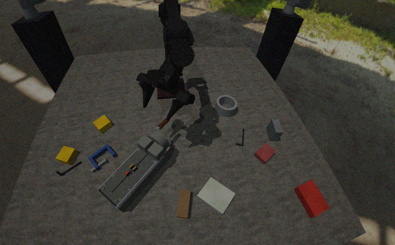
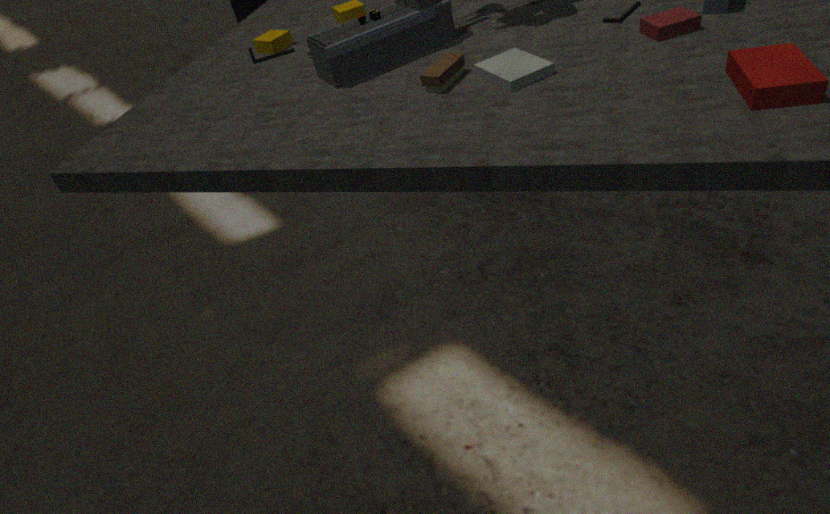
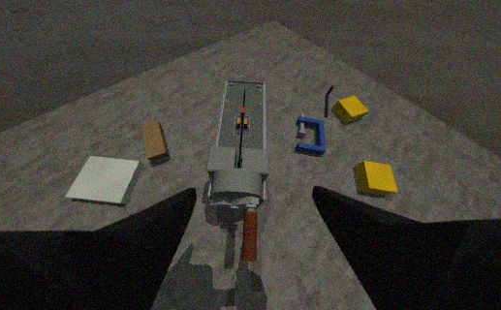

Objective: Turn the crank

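Right now my gripper tip is 30 mm past the brown crank handle, 20 mm to the right of it and 80 mm above it. The rest, counted from my gripper tip: white plate (220 mm ahead, 190 mm to the left, 180 mm below); then red pointer (150 mm ahead, 100 mm to the right, 110 mm below); then brown block (240 mm ahead, 70 mm to the left, 180 mm below).
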